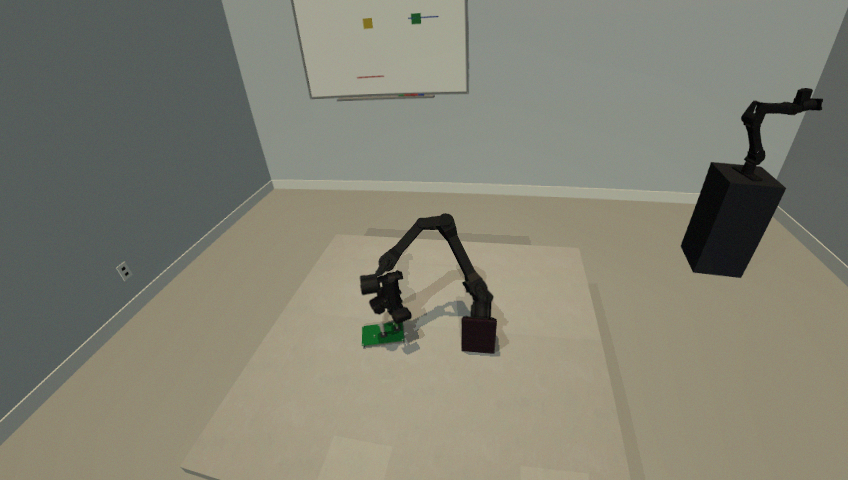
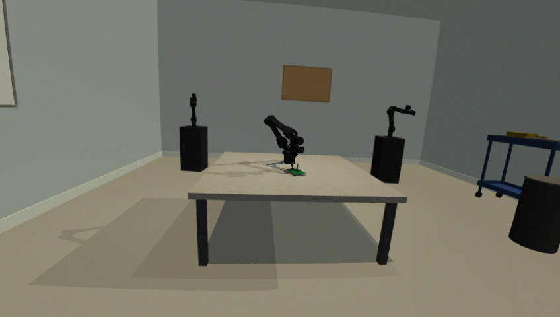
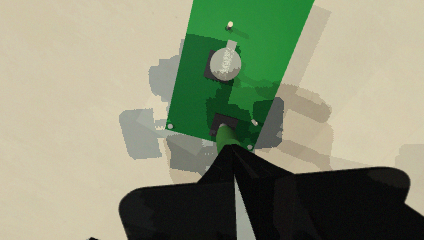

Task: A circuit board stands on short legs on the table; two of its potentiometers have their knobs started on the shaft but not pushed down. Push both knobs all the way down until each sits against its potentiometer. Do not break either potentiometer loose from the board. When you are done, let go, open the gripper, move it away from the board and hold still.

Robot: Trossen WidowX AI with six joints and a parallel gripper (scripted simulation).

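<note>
Right now my gripper tip is 2 cm above the green knob. From my gripper tip the other things lie so: white knob (4 cm ahead, 4 cm to the left, 1 cm below).
</note>
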